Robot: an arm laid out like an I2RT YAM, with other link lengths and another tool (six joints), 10 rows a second.
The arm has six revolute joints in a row. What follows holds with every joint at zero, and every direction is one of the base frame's. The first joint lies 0.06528 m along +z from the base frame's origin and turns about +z. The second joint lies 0.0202 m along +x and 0.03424 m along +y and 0.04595 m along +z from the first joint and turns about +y. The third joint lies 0.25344 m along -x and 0.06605 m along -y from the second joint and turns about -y. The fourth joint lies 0.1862 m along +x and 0.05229 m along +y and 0.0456 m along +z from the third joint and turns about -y. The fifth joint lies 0.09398 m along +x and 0.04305 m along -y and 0.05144 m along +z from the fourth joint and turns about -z. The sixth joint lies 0.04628 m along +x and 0.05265 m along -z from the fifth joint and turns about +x. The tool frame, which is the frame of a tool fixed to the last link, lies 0.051 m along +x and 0.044 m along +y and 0.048 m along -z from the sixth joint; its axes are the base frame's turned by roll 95.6, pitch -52.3 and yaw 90 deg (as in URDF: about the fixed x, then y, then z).
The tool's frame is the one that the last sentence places.
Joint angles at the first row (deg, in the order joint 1, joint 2, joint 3, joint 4, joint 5, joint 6):
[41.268 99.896 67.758 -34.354 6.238 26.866]
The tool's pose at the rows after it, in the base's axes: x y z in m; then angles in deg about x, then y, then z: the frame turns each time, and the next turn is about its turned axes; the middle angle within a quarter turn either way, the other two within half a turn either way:
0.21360 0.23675 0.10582 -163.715 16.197 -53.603
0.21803 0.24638 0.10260 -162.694 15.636 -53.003
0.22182 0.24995 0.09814 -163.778 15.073 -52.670
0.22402 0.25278 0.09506 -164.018 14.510 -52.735
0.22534 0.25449 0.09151 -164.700 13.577 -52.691
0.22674 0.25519 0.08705 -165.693 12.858 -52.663
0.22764 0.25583 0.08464 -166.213 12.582 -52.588
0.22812 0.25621 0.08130 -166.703 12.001 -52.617
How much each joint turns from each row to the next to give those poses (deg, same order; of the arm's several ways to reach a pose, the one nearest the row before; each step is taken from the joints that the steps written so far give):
[1.173 3.268 2.245 1.170 -1.304 2.093]
[0.355 2.177 1.427 0.938 -0.934 1.230]
[0.116 2.100 1.979 -1.027 0.379 0.121]
[0.036 1.392 1.140 -0.300 -0.225 -0.102]
[0.010 1.486 1.345 -0.971 -0.193 -0.140]
[-0.010 1.436 1.134 -0.867 0.169 -0.243]
[0.029 0.763 0.592 -0.380 0.175 -0.026]
[-0.021 0.916 0.526 -0.344 -0.076 -0.170]

